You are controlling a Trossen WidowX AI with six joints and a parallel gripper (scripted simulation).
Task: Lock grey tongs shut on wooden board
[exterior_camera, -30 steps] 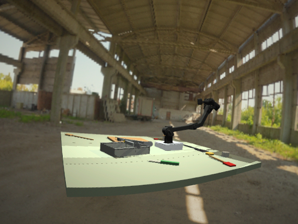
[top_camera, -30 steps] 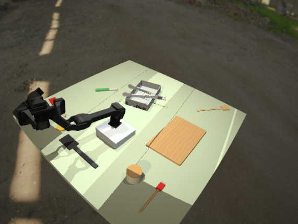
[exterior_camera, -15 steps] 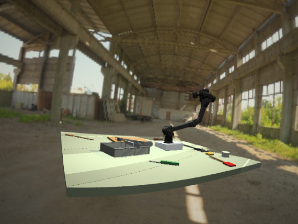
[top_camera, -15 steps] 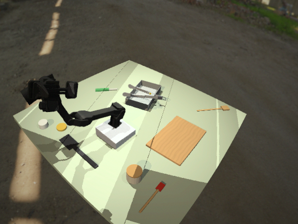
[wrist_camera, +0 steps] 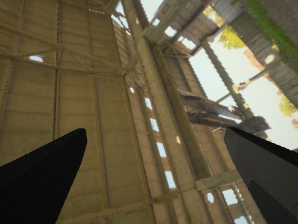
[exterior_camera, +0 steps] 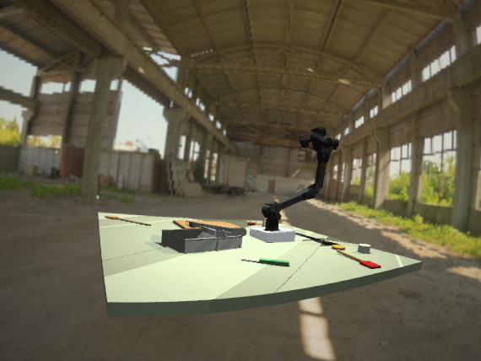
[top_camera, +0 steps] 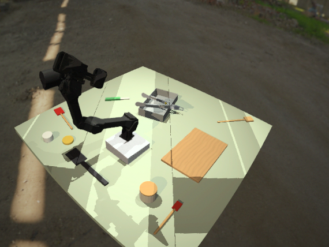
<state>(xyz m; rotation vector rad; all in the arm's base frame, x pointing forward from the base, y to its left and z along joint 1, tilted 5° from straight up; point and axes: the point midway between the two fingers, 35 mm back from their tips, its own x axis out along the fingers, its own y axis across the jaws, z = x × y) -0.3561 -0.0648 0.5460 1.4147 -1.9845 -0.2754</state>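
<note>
The yellow slider lies 740 mm ahead of my gripper tip, 110 mm to the left of it and 550 mm below it. The rest, counted from my gripper tip: black spatula (60 mm ahead, 220 mm to the left, 620 mm below); then wooden board (490 mm ahead, 240 mm to the right, 610 mm below); then roasting tin (760 mm ahead, 170 mm to the left, 590 mm below).
</note>
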